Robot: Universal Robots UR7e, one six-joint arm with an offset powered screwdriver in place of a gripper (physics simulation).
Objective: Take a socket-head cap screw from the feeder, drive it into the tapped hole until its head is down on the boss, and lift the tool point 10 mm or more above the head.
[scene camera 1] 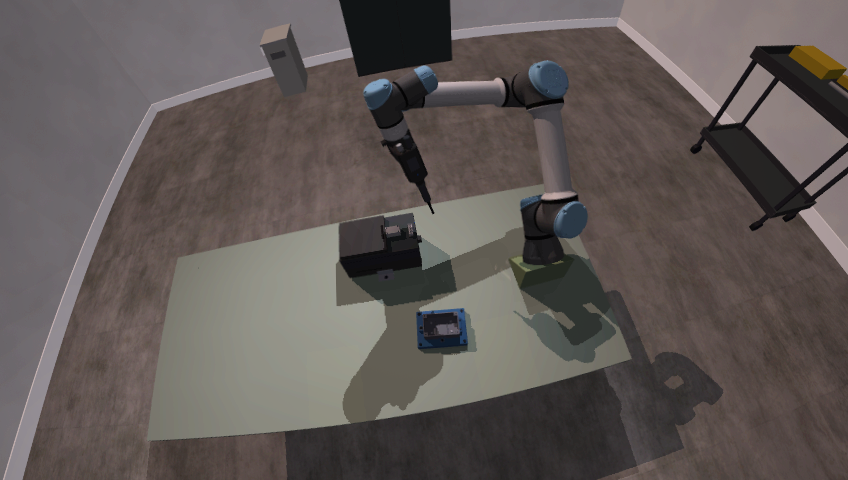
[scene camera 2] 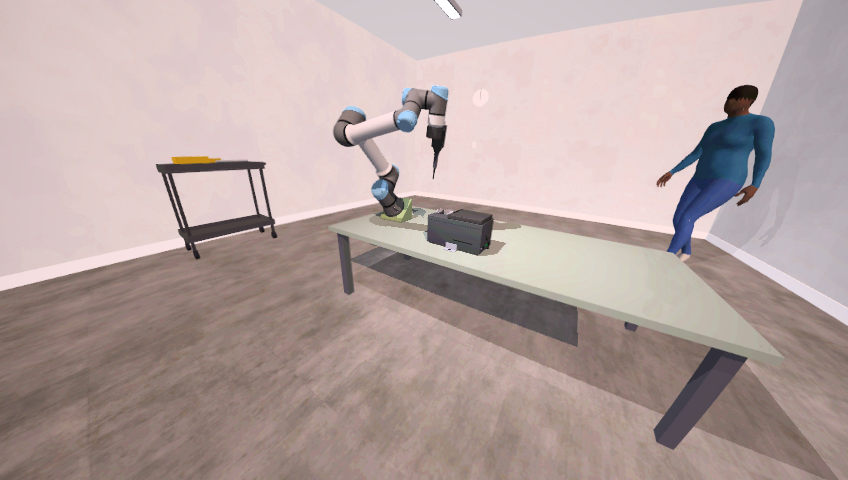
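Observation:
My screwdriver [scene camera 1: 432, 212] [scene camera 2: 433, 177] points down, its tip in the air well above the table. In scene camera 2 the tip is above the feeder's left end. Whether a screw sits on the tip is too small to tell. The black screw feeder [scene camera 1: 380, 255] [scene camera 2: 455, 231] stands on the table, with small light metal parts on its top. A grey open box-shaped part [scene camera 1: 442, 334] with bosses sits on a blue plate [scene camera 1: 442, 344] nearer the front in scene camera 1; the part does not show in scene camera 2. The tapped hole and any screw cannot be made out.
The arm's base stands on a green wedge [scene camera 1: 529, 274] [scene camera 2: 407, 210] on the pale green table [scene camera 1: 249, 356] [scene camera 2: 601, 267]. A dark cart [scene camera 1: 743, 157] [scene camera 2: 211, 167] carries yellow boxes. A person [scene camera 2: 726, 148] is behind the table in scene camera 2. A grey cabinet [scene camera 1: 289, 68] stands by the wall.

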